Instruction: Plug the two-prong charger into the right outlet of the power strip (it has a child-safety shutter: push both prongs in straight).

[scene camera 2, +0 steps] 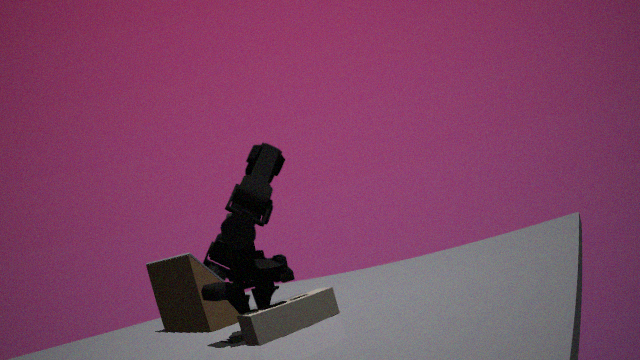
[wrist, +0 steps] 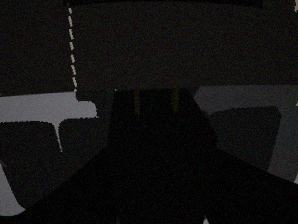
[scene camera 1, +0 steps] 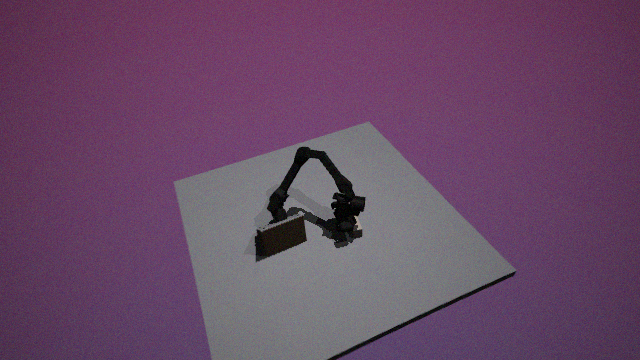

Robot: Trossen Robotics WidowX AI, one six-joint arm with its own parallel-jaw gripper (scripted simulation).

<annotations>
my gripper: holds a dark two-prong charger
</annotations>
